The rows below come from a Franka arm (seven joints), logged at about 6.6 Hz.
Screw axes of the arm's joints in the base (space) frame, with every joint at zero. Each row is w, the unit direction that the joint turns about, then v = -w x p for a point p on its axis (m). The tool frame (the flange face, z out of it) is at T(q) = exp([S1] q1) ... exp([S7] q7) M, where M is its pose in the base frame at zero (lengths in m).
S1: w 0 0 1 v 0 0 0
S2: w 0 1 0 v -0.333 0 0
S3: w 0 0 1 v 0 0 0
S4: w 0 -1 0 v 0.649 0 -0.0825
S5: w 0 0 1 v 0 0 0
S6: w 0 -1 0 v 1.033 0 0
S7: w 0 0 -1 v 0 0.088 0
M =
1 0 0 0.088
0 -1 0 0
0 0 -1 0.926
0 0 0 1
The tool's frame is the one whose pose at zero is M.
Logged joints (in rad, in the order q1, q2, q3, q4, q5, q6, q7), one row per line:
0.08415, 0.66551, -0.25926, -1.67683, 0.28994, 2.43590, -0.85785
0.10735, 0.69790, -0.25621, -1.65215, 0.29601, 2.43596, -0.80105
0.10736, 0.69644, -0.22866, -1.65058, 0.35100, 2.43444, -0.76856
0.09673, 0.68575, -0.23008, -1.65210, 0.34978, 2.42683, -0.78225
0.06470, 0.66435, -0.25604, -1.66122, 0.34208, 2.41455, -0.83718
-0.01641, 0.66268, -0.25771, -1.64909, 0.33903, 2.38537, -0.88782
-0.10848, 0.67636, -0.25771, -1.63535, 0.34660, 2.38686, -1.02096
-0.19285, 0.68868, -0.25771, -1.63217, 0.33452, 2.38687, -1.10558
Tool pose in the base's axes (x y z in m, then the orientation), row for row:
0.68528, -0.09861, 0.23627, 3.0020, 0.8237, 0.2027
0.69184, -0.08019, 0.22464, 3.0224, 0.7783, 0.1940
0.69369, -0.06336, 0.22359, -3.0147, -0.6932, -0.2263
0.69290, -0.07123, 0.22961, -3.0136, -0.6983, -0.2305
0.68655, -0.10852, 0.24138, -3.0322, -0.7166, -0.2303
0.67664, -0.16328, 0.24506, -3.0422, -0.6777, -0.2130
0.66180, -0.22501, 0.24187, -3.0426, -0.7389, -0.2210
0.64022, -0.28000, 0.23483, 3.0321, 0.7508, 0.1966
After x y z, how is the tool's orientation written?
As a rotation vector, in radians.
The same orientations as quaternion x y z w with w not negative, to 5 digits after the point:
0.96226, 0.26403, 0.06497, 0.01102
0.96652, 0.24889, 0.06204, 0.00728
-0.97178, -0.22345, -0.07295, 0.01998
-0.97131, -0.22507, -0.07429, 0.01978
-0.97051, -0.22936, -0.07371, 0.00868
-0.97377, -0.21692, -0.06818, 0.00878
-0.96934, -0.23541, -0.07041, 0.00138
0.96875, 0.23988, 0.06281, 0.00587

